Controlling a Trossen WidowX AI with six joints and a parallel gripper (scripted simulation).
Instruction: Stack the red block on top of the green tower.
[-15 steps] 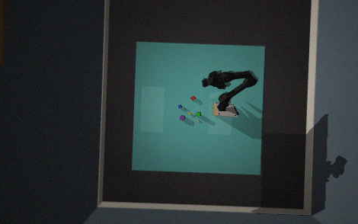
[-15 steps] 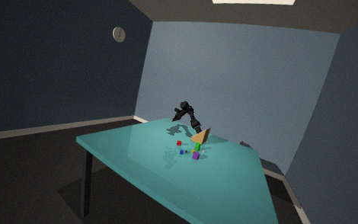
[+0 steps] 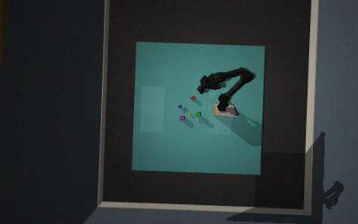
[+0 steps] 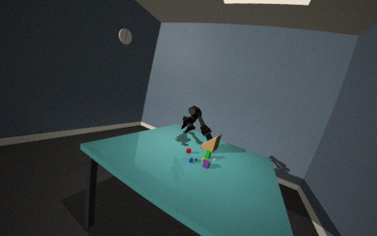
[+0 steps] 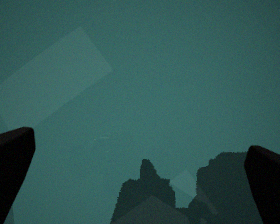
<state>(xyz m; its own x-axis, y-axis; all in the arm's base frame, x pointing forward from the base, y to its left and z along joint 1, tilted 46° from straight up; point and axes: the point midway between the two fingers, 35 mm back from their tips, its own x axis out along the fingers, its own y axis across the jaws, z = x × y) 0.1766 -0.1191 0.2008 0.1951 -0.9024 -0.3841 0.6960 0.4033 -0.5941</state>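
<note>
My gripper tip is 7 cm short of the red block, 12 cm to the right of it and 13 cm above it. The rest, counted from my gripper tip: blue block: 21 cm ahead, 20 cm to the left, 13 cm below; small yellow block: 11 cm ahead, 28 cm to the left, 14 cm below; purple block: 19 cm ahead, 32 cm to the left, 12 cm below.
</note>
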